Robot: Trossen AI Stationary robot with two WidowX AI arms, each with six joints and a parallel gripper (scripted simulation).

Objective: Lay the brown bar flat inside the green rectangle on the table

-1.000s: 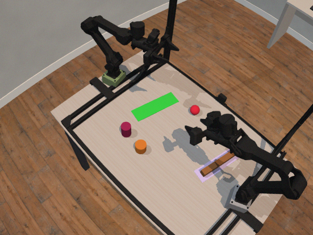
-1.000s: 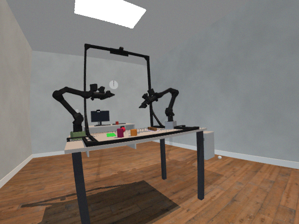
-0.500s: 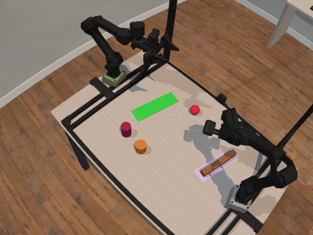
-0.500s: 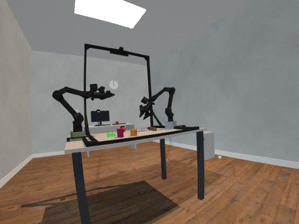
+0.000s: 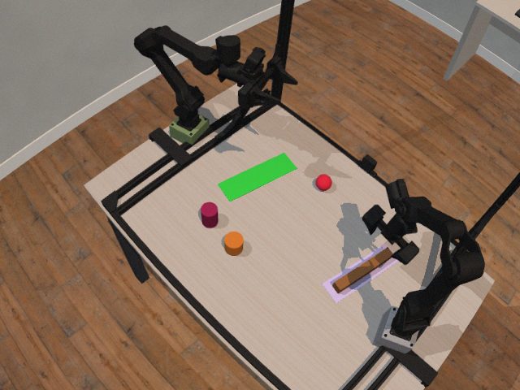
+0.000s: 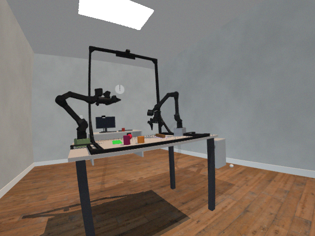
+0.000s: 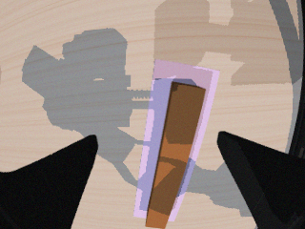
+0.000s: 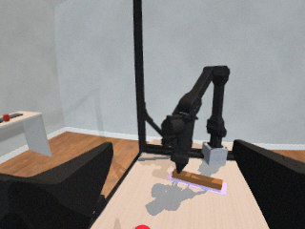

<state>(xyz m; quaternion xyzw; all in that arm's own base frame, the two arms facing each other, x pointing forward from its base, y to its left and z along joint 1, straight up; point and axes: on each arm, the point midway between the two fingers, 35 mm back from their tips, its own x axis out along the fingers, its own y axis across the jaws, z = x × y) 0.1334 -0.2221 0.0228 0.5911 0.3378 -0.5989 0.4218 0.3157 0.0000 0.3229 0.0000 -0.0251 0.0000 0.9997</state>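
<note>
Right now my left hand is 7 cm short of the brown bar, 1 cm to the right of it and 9 cm above it. From my left hand the other things lie so: lavender rectangle 7 cm ahead, 1 cm to the left, 11 cm below; red ball 5 cm behind, 29 cm to the right, 8 cm below; orange cylinder 31 cm ahead, 30 cm to the right, 8 cm below.
Right now the brown bar is 450 mm to the left of my right hand, 370 mm below it and 20 mm ahead of it. Round my right hand: red ball: 360 mm below, 150 mm to the left, 110 mm behind; green rectangle: 380 mm below, 30 mm ahead, 10 mm to the right; maroon cylinder: 350 mm below, 250 mm ahead, 20 mm to the left.
</note>
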